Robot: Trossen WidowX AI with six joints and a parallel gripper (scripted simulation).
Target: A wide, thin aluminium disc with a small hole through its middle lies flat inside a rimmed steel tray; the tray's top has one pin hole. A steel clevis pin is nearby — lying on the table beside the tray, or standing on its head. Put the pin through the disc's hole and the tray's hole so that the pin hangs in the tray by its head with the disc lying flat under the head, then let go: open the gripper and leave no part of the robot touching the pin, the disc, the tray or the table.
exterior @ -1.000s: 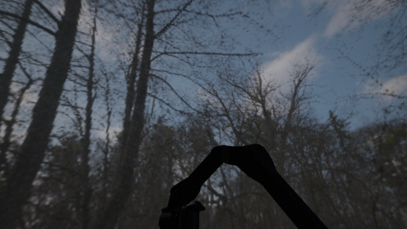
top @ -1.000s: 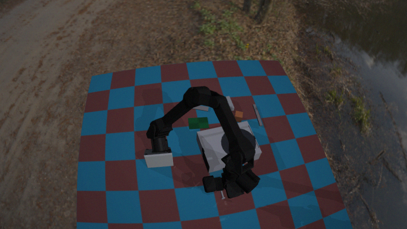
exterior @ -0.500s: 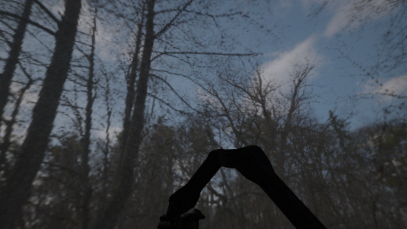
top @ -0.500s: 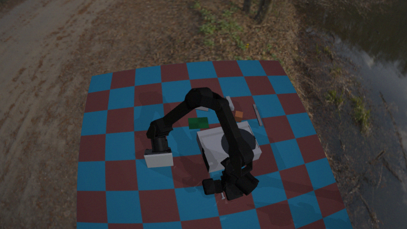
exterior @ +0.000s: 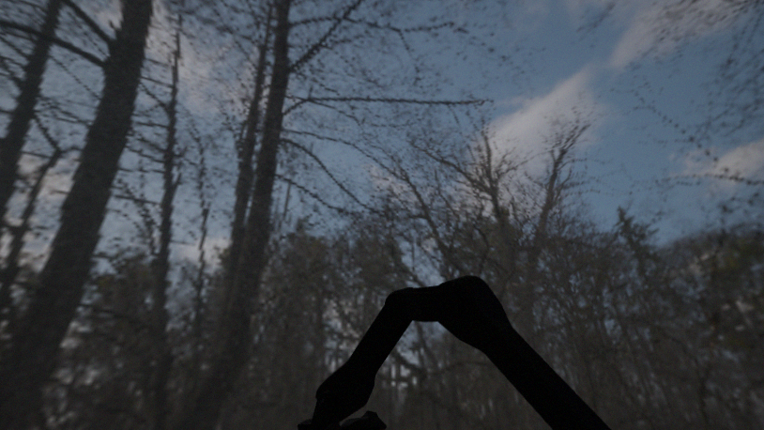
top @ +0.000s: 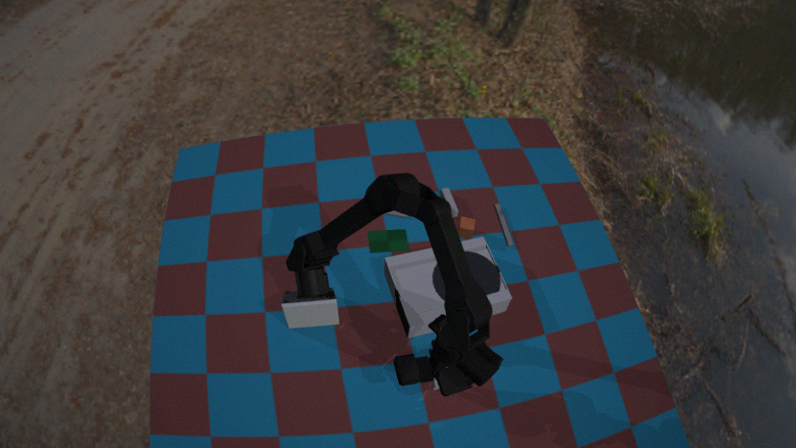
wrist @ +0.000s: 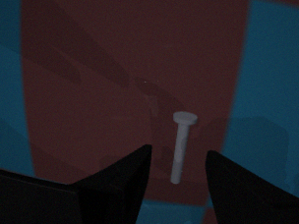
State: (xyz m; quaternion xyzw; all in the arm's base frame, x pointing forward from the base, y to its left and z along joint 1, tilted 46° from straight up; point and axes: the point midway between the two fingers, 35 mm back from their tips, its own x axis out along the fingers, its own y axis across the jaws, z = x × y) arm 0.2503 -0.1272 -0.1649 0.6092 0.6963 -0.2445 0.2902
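Right now the steel clevis pin is 10 mm to the left of my gripper tip and 20 mm below it. The rest, counted from my gripper tip: steel tray (50 mm ahead, 230 mm to the left, 20 mm above); flat green piece (70 mm behind, 400 mm to the left, 30 mm below); dark round disc (100 mm ahead, 230 mm to the left, 30 mm above).
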